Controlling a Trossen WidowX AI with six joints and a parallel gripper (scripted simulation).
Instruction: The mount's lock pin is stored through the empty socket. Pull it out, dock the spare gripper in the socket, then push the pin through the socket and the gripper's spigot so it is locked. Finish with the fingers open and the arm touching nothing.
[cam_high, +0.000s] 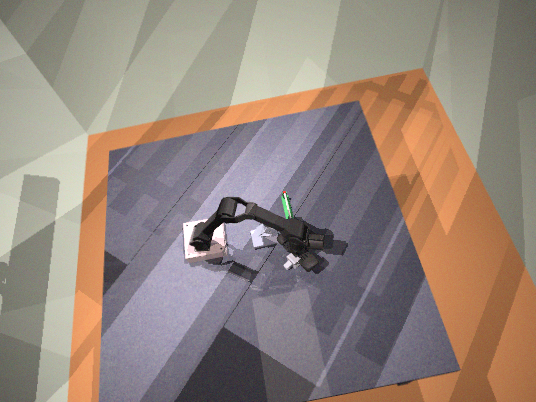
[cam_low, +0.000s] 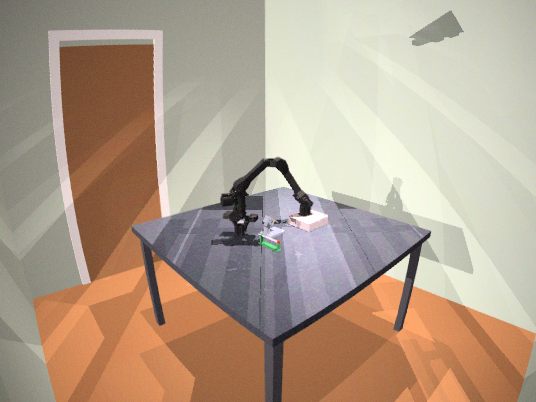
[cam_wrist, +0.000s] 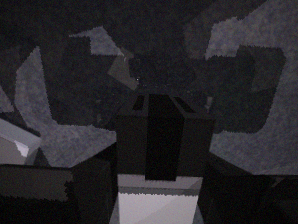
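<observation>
The spare gripper lies 10 mm behind my gripper tip, 10 mm to the right of it and 20 mm above it. Also, from my gripper tip: green bracket: 30 mm behind, 240 mm to the left, 10 mm above; then grey mount: 120 mm behind, 120 mm to the left, 40 mm above.
</observation>
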